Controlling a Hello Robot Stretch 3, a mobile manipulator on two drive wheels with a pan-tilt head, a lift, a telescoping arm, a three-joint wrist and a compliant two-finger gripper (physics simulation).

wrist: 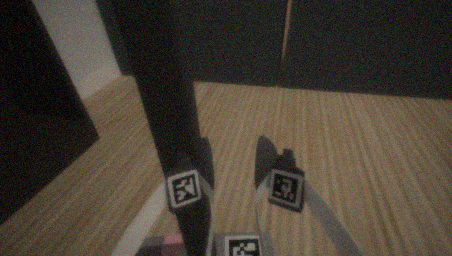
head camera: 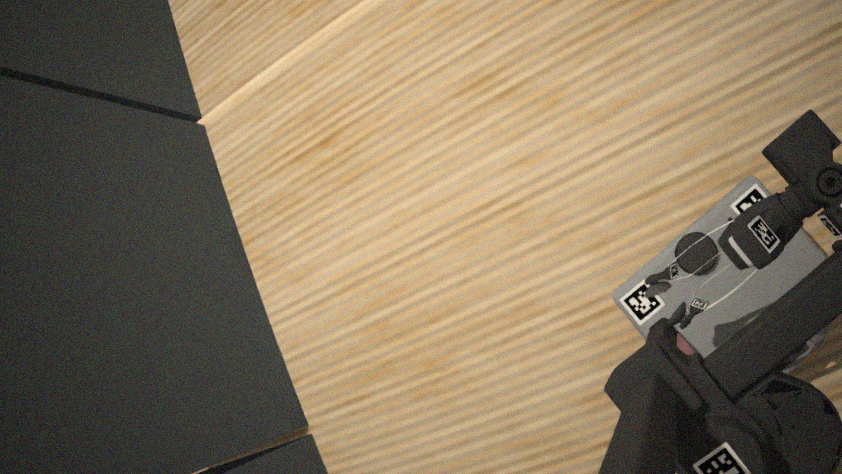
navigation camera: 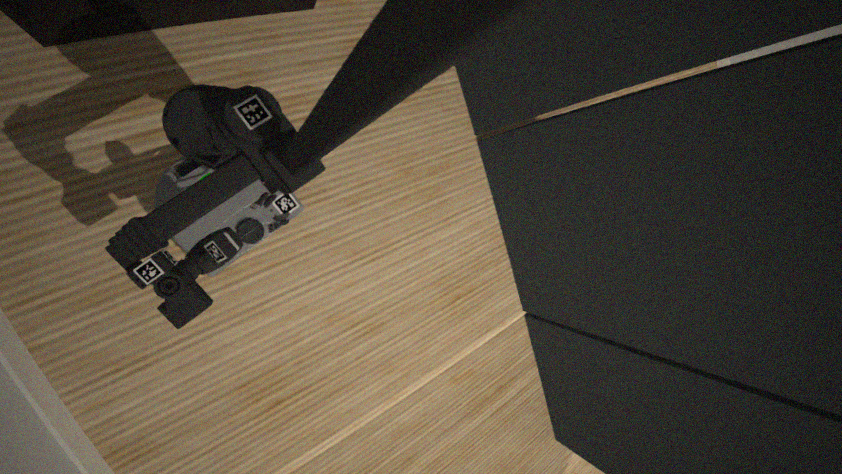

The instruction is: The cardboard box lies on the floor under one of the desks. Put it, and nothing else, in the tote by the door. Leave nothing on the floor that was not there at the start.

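Seen in the pictures: gripper, between the fingertips: (wrist: 233,154) (head camera: 656,309) (navigation camera: 282,204); robot's base, origin of its link: (head camera: 694,254) (navigation camera: 249,228).
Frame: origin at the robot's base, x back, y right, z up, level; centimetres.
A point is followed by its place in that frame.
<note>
The cardboard box, the desks it lies under and the tote do not show clearly in these views. My gripper (head camera: 671,301) {x 1.5, y -9.8, z 40.4 cm} (navigation camera: 272,211) {x 1.5, y -9.8, z 40.4 cm} (wrist: 233,154) {x 1.5, y -9.8, z 40.4 cm} is open, with a gap between its two fingertips and no object in it. It is folded in over my own grey base (head camera: 795,270) {x 13.1, y 11.3, z 16.0 cm} (navigation camera: 194,232) {x 8.2, y 11.7, z 16.0 cm}. In the wrist view, bare wood floor shows between and beyond the fingers.
Large dark grey panels (head camera: 117,264) {x -71.0, y -87.8, z 44.3 cm} (navigation camera: 665,223) {x -63.4, y -90.0, z 75.5 cm} (wrist: 360,45) {x -54.5, y -92.4, z 21.9 cm} with narrow gaps stand beside the pale wood floor (head camera: 441,235) {x -39.3, y -39.8, z 0.1 cm} (navigation camera: 382,264) {x -41.6, y -29.9, z 0.0 cm} (wrist: 340,150) {x -35.5, y -52.7, z 0.0 cm}. My dark mast (navigation camera: 377,88) {x 6.0, y -11.6, z 106.6 cm} (wrist: 160,75) {x 6.5, y -11.6, z 46.7 cm} crosses two views. Black furniture (navigation camera: 176,14) {x 63.2, y -22.2, z 6.7 cm} (wrist: 30,125) {x 69.0, y -60.6, z 10.0 cm} and a pale wall (navigation camera: 29,412) {x -4.1, y 73.8, z 10.9 cm} (wrist: 80,45) {x 70.9, y -108.6, z 22.6 cm} are nearby.
</note>
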